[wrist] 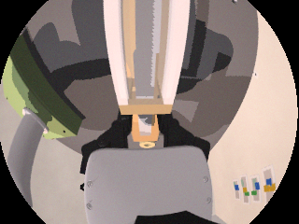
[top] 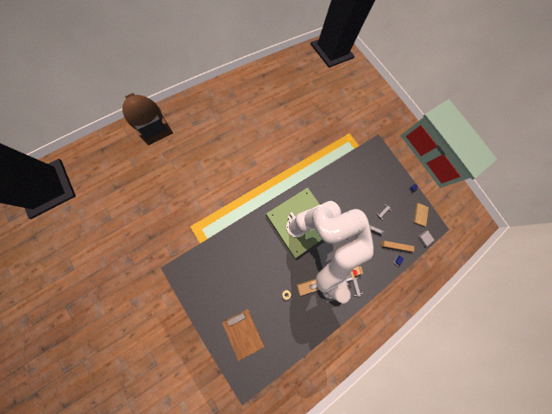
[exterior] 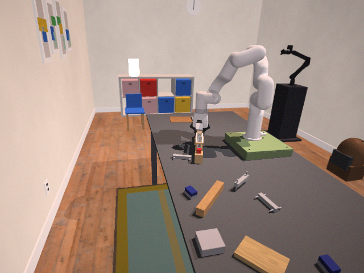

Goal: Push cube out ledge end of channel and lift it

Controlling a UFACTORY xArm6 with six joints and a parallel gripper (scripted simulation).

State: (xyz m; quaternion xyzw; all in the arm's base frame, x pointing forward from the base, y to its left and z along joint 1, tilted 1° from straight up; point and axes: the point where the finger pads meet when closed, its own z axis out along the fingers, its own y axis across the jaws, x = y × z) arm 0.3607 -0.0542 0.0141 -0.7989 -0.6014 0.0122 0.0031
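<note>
My gripper is now 210 mm to the right of the red cube, 60 mm short of it and 10 mm above it. From my hand the other things lie so: wooden bar: 590 mm to the left, 110 mm ahead, 50 mm below; then wooden channel: 100 mm to the left, 30 mm ahead, 10 mm below; then grey block: 820 mm to the left, 190 mm ahead, 60 mm below.
</note>
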